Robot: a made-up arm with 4 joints.
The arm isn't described. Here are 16 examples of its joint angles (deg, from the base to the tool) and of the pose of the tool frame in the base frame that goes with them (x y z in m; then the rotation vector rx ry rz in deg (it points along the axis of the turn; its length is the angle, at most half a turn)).
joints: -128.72 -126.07 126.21 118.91
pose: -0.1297 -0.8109 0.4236 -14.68 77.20 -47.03
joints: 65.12 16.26 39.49 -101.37
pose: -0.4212 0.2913 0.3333 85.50 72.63 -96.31
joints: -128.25 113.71 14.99 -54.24
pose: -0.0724 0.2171 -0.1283 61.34 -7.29 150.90
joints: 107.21 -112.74 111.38 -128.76
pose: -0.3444 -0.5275 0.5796 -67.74 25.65 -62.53
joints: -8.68 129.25 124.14 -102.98
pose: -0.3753 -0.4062 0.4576 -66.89 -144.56 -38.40
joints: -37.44 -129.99 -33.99 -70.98
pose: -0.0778 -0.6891 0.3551 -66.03 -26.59 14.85
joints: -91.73 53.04 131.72 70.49
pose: 0.2335 0.2473 0.4237 -82.67 1.40 68.69
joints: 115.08 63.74 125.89 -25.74
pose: -0.0322 -0.1122 0.4189 -56.79 -98.80 15.62
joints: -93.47 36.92 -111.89 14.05
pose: 0.3393 -0.1224 -0.0081 -54.69 148.64 26.64
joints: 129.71 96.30 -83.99 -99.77
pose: 0.1848 0.0505 -0.2104 44.68 -51.05 -88.76
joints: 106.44 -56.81 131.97 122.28
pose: -0.6703 -0.3853 0.1367 -20.07 -61.11 -82.12
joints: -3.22 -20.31 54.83 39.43
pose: 0.1148 -0.2837 0.1737 -54.94 53.47 7.92
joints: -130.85 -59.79 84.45 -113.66
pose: 0.6261 -0.1641 0.2436 113.48 -88.47 3.94
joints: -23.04 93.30 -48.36 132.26
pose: -0.5745 -0.2385 0.4539 -26.64 -1.96 -51.54
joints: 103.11 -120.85 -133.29 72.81
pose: 0.2859 -0.7140 0.5333 6.30 -73.33 71.01
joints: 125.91 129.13 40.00 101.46
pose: -0.0039 -0.4879 -0.0301 51.32 101.41 -8.09
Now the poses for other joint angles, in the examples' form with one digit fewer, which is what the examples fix.
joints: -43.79 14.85 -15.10 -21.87
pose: 0.175 -0.193 -0.147 34.9 -57.6 15.1
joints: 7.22 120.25 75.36 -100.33
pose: -0.337 -0.142 0.689 -113.0 -88.2 -8.9
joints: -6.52 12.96 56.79 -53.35
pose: -0.300 -0.057 -0.185 61.1 50.3 -17.0
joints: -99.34 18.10 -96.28 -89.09
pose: 0.089 0.156 0.407 -2.9 110.9 -110.0
